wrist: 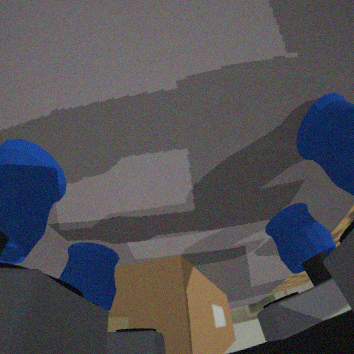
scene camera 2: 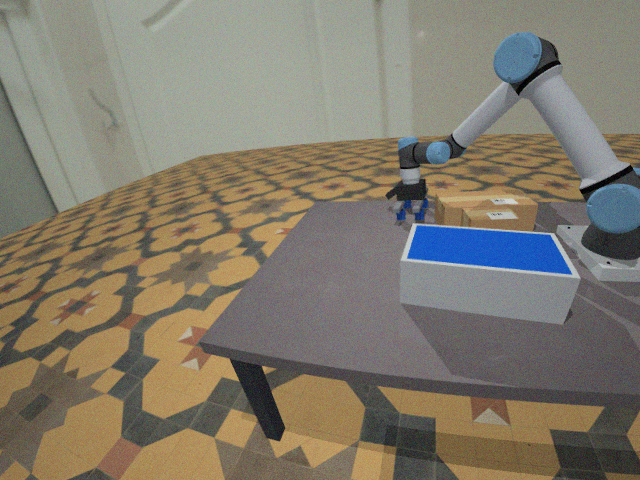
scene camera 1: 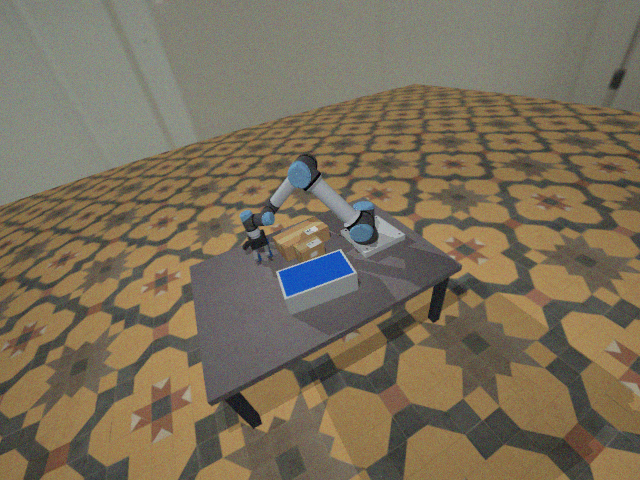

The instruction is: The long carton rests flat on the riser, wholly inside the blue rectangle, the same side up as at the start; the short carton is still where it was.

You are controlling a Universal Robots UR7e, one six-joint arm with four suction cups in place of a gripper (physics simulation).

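Seen in the pictures: hand at its tool point: (wrist: 190,207) (scene camera 1: 263,251); arm's base at its link origin: (scene camera 2: 609,247).
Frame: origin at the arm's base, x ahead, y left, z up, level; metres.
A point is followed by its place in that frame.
The long carton (scene camera 1: 290,238) @(x 0.429, y -0.126, z 0.067 m) (scene camera 2: 448,204) @(x 0.475, y -0.078, z 0.068 m) lies on the table behind the riser (scene camera 1: 326,295) @(x 0.365, y 0.330, z 0.011 m) (scene camera 2: 483,292) @(x 0.375, y 0.331, z 0.028 m). The short carton (scene camera 1: 310,251) @(x 0.350, y 0.025, z 0.049 m) (scene camera 2: 491,221) @(x 0.345, y 0.023, z 0.061 m) is lower and stands close in front of it, on the riser side. The blue rectangle (scene camera 1: 316,273) @(x 0.376, y 0.243, z 0.087 m) (scene camera 2: 485,250) @(x 0.377, y 0.251, z 0.087 m) covers the riser's top, bordered in white, with no carton on it. My suction gripper (scene camera 1: 264,256) @(x 0.613, y -0.206, z -0.022 m) (scene camera 2: 412,212) @(x 0.613, y -0.206, z -0.022 m) (wrist: 185,200) @(x 0.613, y -0.206, z -0.022 m) hangs cups down, low over the table, off the long carton's left end. The cups carry nothing. Part of a carton (wrist: 150,290) @(x 0.519, y -0.164, z -0.004 m) shows in the wrist view; I cannot tell which one.
The arm's white base plate (scene camera 1: 385,240) @(x -0.086, y 0.087, z 0.003 m) (scene camera 2: 610,272) @(x 0.044, y 0.130, z -0.007 m) stands at the right of the cartons. The table (scene camera 1: 242,320) @(x 0.789, y 0.267, z -0.034 m) (scene camera 2: 320,299) @(x 0.751, y 0.375, z -0.034 m) extends left and forward of the riser. The arm passes above and behind the cartons.
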